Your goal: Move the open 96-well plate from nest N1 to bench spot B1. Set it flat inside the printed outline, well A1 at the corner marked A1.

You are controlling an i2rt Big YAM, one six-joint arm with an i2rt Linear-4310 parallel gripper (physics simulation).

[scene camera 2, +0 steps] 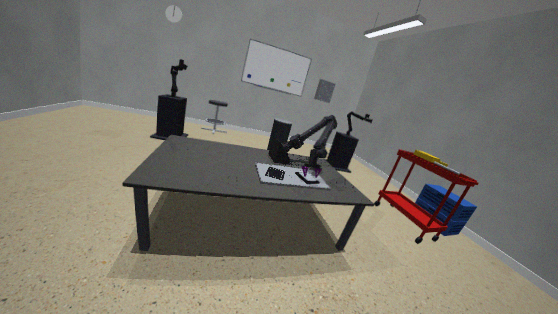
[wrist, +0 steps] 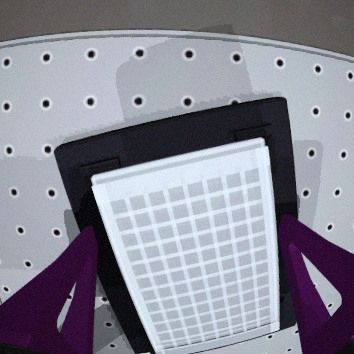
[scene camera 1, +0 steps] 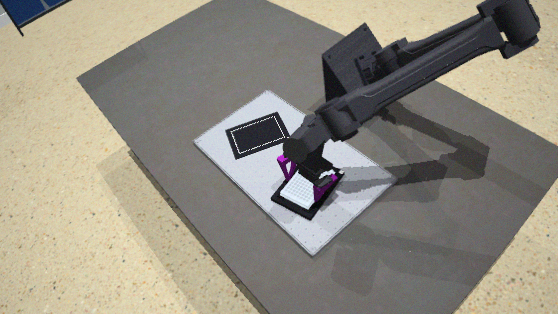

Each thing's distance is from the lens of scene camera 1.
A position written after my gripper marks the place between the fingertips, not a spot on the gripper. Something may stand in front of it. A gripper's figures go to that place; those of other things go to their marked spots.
my gripper (scene camera 1: 302, 190): 0.99 m
white well plate (scene camera 1: 299, 190): 1.00 m
black pad with white outline (scene camera 1: 267, 131): 1.17 m
The marked spots on the black pad with white outline and the white well plate are 0.25 m apart.
